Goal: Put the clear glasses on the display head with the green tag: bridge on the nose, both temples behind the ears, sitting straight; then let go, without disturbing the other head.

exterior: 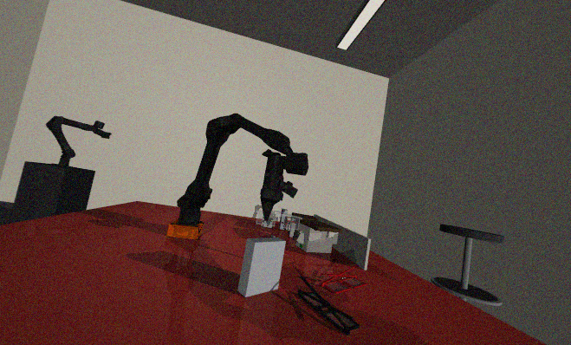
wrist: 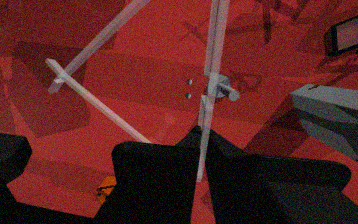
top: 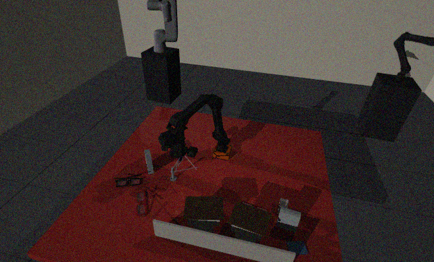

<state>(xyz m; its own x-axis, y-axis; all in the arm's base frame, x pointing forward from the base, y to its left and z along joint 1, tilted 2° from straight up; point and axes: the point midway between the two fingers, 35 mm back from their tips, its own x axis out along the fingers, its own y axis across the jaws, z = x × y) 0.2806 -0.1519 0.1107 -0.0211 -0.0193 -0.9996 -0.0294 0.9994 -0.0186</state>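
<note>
My gripper tip is now 3 cm short of the small stand, 4 cm to the left of it and 10 cm above it. From my gripper tip the other things lie so: blue card 21 cm ahead, 66 cm to the left, 12 cm below; white board 34 cm ahead, 35 cm to the left, 7 cm below.
</note>
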